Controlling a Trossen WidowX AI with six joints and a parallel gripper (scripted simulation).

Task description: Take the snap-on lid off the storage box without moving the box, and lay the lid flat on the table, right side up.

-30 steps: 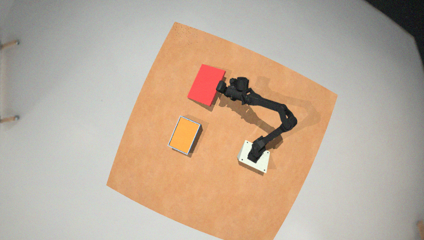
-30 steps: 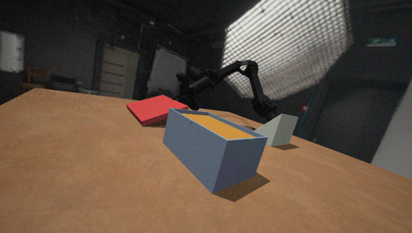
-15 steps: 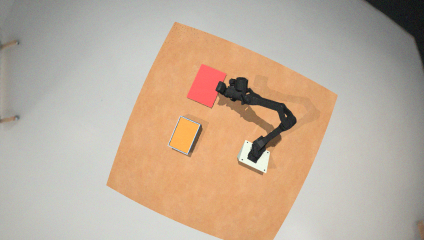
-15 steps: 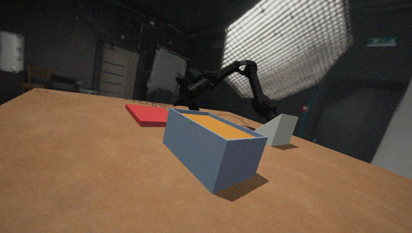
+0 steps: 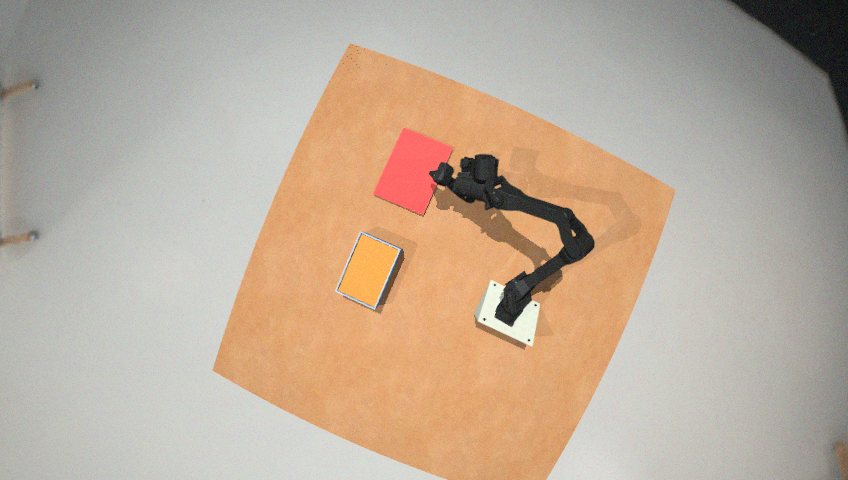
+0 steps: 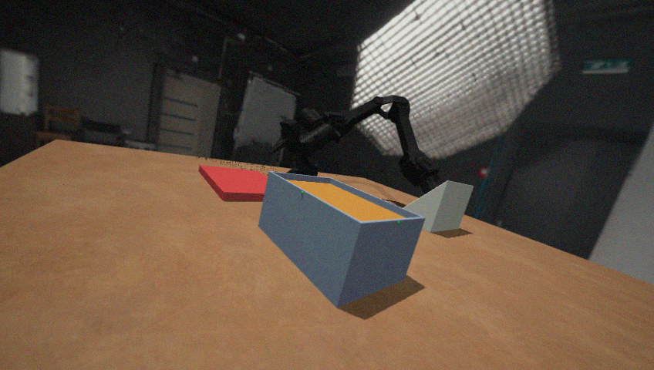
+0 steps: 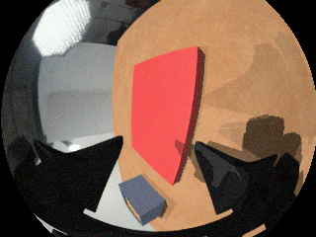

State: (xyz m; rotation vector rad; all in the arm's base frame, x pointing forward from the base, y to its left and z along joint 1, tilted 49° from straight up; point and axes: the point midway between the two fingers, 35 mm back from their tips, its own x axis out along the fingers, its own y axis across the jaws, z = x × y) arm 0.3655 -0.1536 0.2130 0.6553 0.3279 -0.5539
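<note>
My gripper tip is 8 cm short of the red lid, 5 cm above it and 1 cm to the right of it. Also, from my gripper tip: blue storage box: 35 cm to the left, 4 cm ahead, 2 cm below.
</note>
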